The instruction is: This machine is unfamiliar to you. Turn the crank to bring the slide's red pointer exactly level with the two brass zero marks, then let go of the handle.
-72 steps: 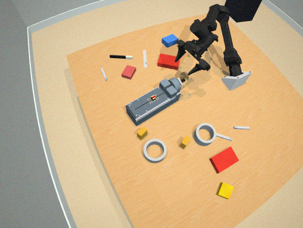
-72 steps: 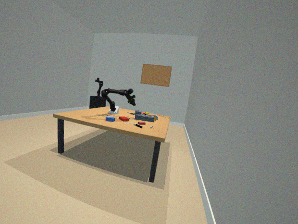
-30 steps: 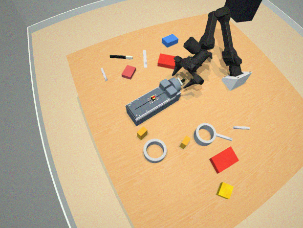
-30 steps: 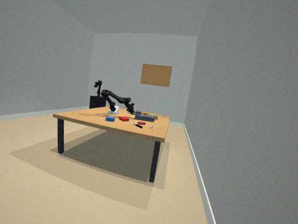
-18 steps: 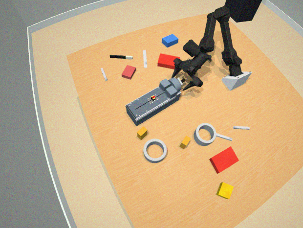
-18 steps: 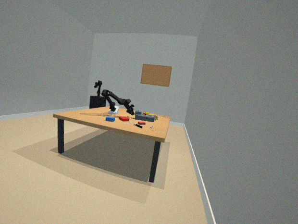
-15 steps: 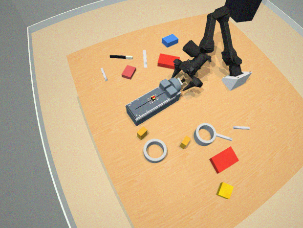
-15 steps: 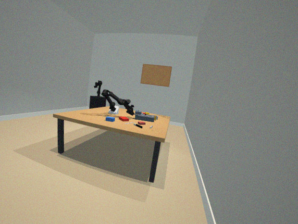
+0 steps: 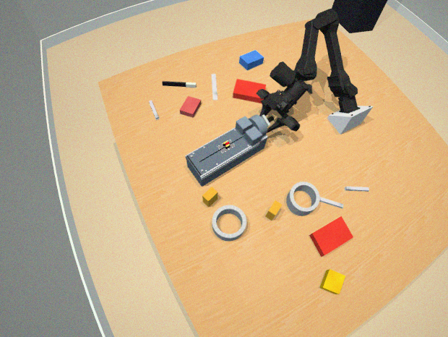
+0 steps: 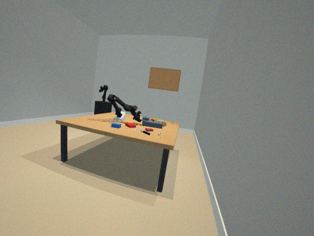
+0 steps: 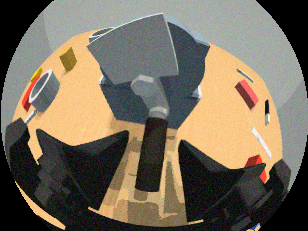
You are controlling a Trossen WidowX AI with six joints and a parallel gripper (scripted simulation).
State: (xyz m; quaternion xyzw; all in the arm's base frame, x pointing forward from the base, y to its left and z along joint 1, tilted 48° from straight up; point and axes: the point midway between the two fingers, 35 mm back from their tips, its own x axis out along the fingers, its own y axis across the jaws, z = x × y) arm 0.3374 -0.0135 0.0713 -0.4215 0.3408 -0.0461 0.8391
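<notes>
My gripper tip is 20 mm past the dark crank handle and 20 mm below it. Round my gripper tip: red block 200 mm ahead, 200 mm to the right, 30 mm below; red pointer 160 mm ahead, 50 mm to the left, 40 mm above; black marker 190 mm ahead, 330 mm to the right, 30 mm below.
</notes>
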